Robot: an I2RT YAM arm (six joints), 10 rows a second.
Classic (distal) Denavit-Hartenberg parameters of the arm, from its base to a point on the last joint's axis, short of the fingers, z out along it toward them. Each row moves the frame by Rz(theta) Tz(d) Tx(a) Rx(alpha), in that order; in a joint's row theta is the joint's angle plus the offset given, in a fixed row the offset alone. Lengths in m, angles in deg.
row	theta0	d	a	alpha
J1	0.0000	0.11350	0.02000	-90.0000
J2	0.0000	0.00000	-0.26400	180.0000
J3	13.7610	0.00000	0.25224	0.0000
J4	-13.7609	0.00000	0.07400	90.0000
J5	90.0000	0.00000	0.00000	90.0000
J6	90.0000	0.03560	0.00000	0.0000
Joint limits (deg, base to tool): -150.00..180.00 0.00..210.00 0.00..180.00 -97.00..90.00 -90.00..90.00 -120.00..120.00
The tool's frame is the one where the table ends.
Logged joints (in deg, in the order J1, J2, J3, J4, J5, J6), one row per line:
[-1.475 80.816 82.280 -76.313 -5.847 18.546]
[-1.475 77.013 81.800 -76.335 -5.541 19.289]
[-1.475 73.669 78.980 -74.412 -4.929 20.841]
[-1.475 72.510 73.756 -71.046 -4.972 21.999]
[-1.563 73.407 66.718 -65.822 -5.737 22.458]
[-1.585 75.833 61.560 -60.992 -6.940 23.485]
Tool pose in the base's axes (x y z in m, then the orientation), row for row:
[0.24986 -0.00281 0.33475 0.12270 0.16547 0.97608 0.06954]
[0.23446 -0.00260 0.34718 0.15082 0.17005 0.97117 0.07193]
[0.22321 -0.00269 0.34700 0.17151 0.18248 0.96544 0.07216]
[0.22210 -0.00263 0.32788 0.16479 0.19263 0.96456 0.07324]
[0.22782 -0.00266 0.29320 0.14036 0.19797 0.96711 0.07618]
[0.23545 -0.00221 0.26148 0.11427 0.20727 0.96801 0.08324]
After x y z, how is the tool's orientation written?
As a quaternion, w x y z.
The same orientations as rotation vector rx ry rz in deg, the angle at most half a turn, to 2 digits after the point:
[27.66 163.17 11.62]
[27.98 159.79 11.83]
[29.68 157.04 11.74]
[31.45 157.48 11.96]
[32.76 160.06 12.61]
[34.82 162.60 13.98]

